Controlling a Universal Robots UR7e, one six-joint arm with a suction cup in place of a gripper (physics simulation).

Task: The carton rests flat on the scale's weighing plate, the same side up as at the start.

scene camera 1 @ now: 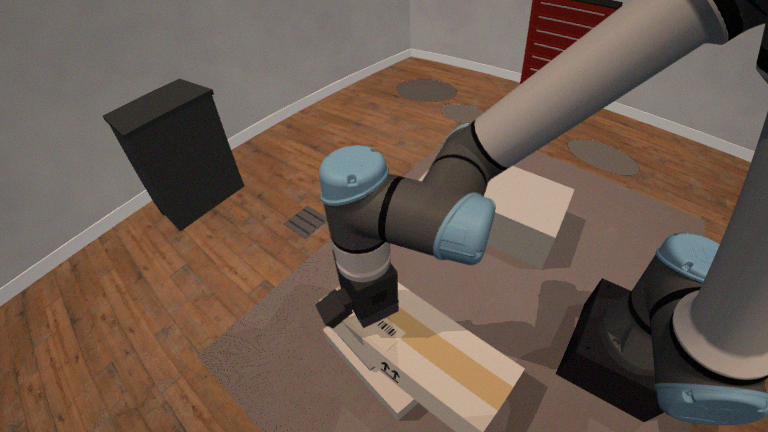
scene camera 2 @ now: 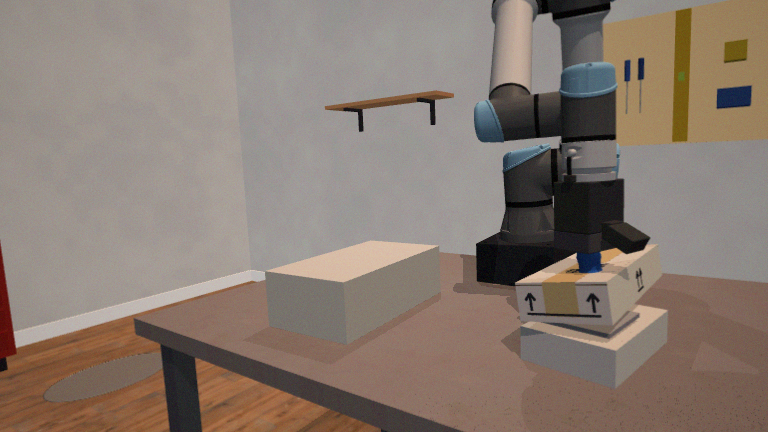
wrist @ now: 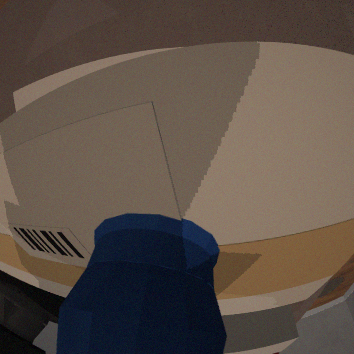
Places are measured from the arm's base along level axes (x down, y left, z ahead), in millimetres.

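Pixels of known places: hand, its tool point: (wrist: 160, 231); arm's base, origin of its link: (scene camera 1: 637, 337) (scene camera 2: 530, 236) (wrist: 22, 301).
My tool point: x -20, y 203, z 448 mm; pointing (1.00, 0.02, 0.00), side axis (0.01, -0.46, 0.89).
Ahead of a thing's pixels: the offset from my tool point to its top centre. Level surfaces: height alone.
The white carton @(dy -1, dx -20, dz -90 mm) (scene camera 1: 448, 358) (scene camera 2: 618, 292) (wrist: 285, 140), with a tan tape strip, hangs about level from my suction gripper (scene camera 2: 589, 263) (wrist: 156, 227). The blue cup sits on its top beside the barcode label; the side arrows point up. The cup is hidden in scene camera 1. The carton is directly over the pale scale @(dy +7, dx +58, dz -33 mm) (scene camera 1: 375, 389) (scene camera 2: 569, 347), turned relative to it and overhanging it. Part of the grey weighing plate (scene camera 1: 357, 345) (scene camera 2: 627, 324) shows just beneath the carton. Whether the carton's underside touches the plate is hard to tell.
A large pale block @(dy -470, dx +14, dz -59 mm) (scene camera 1: 534, 198) (scene camera 2: 357, 263) stands on the brown table @(dx +128 mm) (scene camera 1: 268, 343) (scene camera 2: 429, 370), apart from the scale. The black robot base (scene camera 1: 596, 343) (scene camera 2: 499, 265) stands behind the carton in scene camera 2. A dark cabinet (scene camera 1: 182, 161) stands beyond the table.
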